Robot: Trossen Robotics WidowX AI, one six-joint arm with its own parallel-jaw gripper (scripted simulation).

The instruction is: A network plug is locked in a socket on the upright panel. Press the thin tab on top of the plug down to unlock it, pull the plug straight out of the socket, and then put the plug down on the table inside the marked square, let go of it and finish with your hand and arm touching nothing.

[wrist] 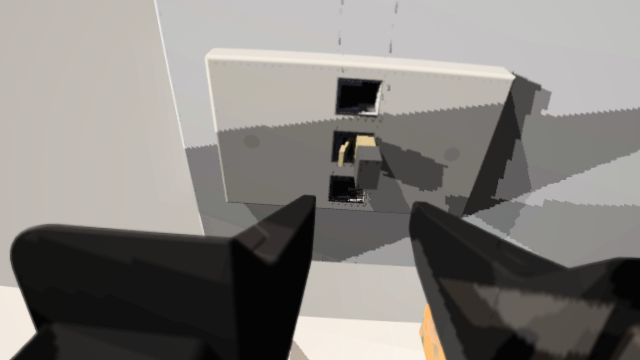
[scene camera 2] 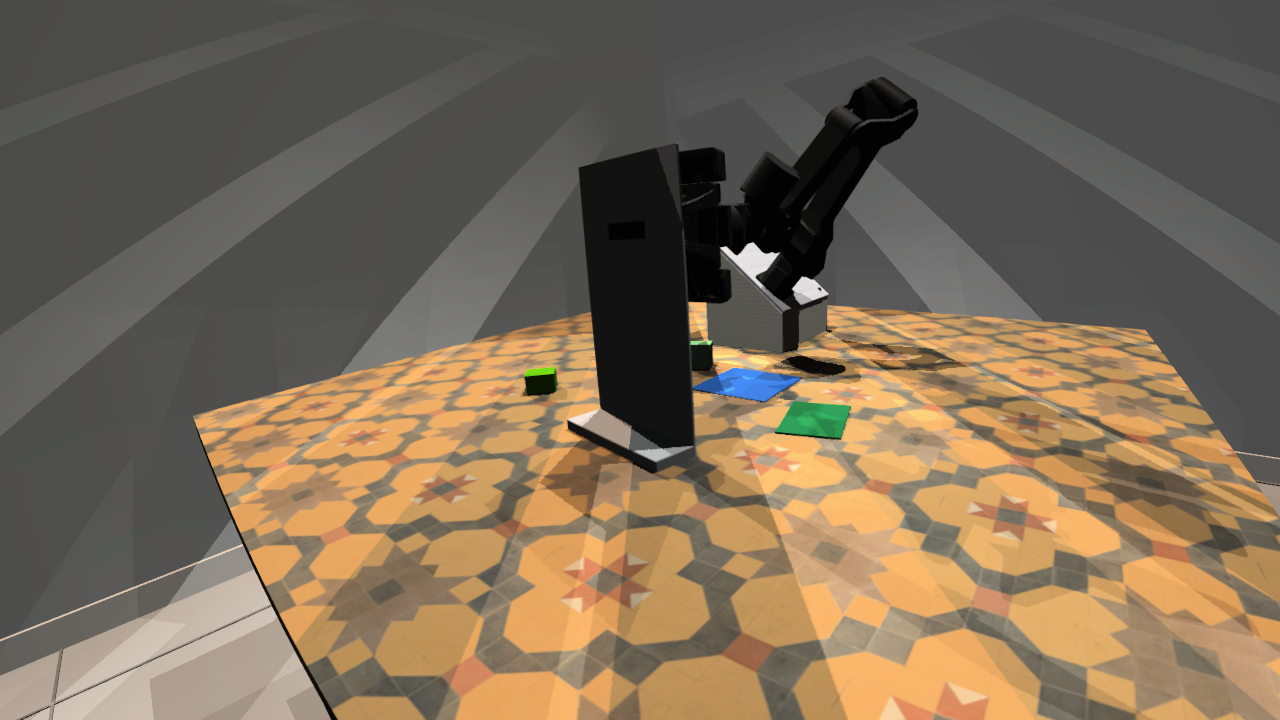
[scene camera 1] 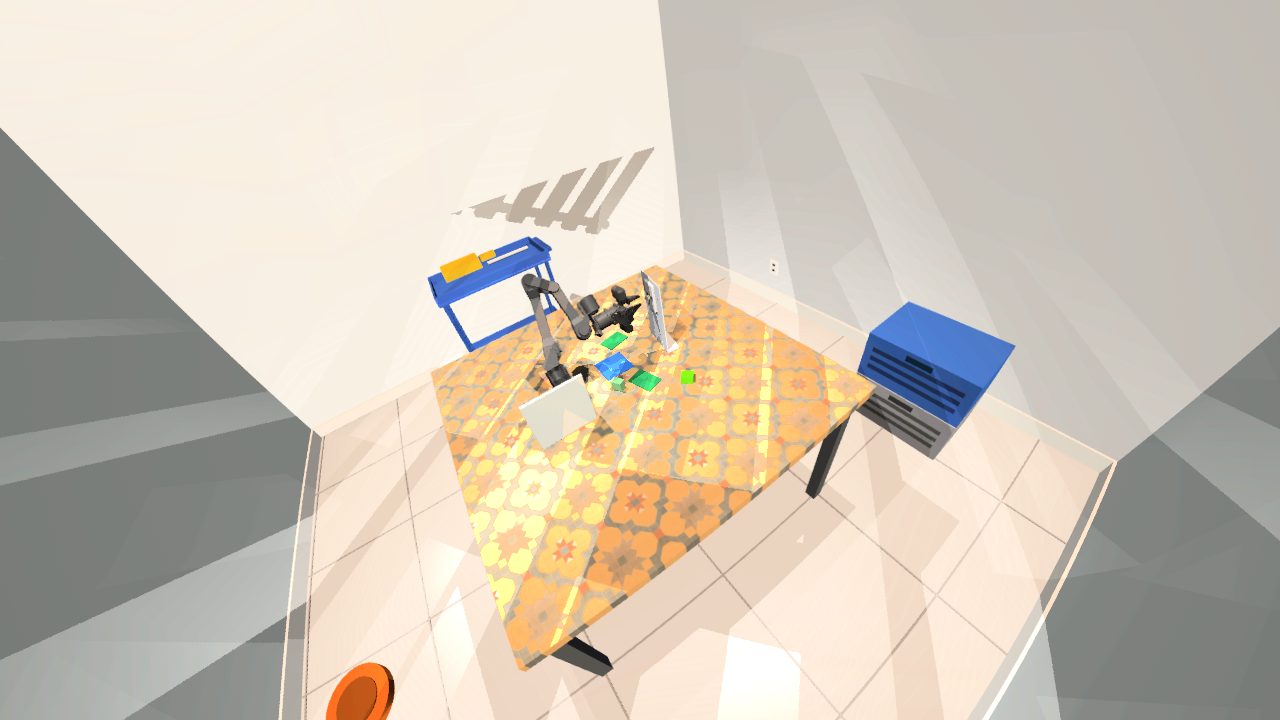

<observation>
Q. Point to a network plug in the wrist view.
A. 367, 157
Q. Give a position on an upright panel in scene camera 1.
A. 654, 305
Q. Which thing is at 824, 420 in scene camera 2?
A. A green square.
</observation>
